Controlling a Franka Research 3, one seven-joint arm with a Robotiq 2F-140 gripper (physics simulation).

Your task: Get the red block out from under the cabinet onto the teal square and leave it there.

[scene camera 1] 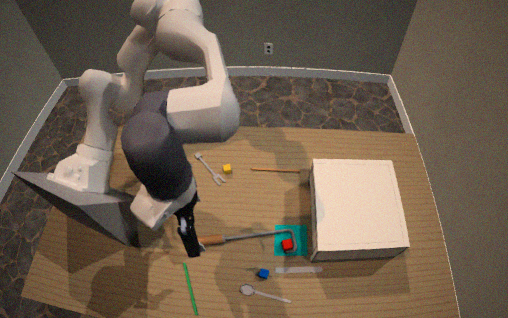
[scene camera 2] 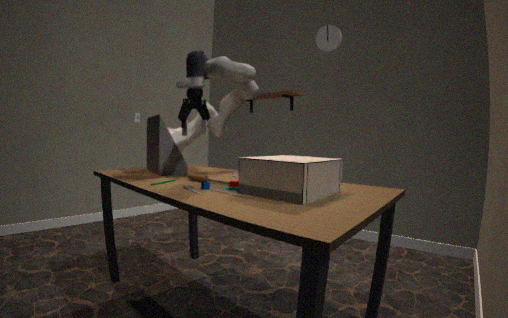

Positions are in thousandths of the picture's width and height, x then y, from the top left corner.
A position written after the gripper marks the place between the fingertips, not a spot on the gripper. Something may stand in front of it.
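Observation:
On scene camera 1 there's a teal square (scene camera 1: 592, 728), and you can see the gripper (scene camera 1: 389, 709) as well. Scene camera 2 has the gripper too, at (scene camera 2: 383, 423).

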